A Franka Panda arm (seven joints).
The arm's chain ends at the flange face. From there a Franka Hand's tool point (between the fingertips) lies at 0.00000 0.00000 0.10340 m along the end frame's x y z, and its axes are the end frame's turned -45 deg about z.
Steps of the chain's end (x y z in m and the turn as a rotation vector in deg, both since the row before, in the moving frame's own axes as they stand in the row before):
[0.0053, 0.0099, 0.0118, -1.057, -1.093, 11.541]
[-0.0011, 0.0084, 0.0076, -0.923, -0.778, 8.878]
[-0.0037, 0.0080, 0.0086, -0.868, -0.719, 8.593]
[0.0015, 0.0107, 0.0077, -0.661, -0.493, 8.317]
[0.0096, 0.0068, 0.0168, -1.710, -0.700, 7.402]
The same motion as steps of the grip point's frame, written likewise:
[-0.0060, 0.0104, 0.0118, 0.025, -1.520, 11.541]
[-0.0089, 0.0052, 0.0076, -0.103, -1.203, 8.878]
[-0.0103, 0.0031, 0.0086, -0.105, -1.122, 8.593]
[-0.0080, 0.0087, 0.0077, -0.119, -0.816, 8.317]
[-0.0012, 0.0127, 0.0167, -0.714, -1.704, 7.402]

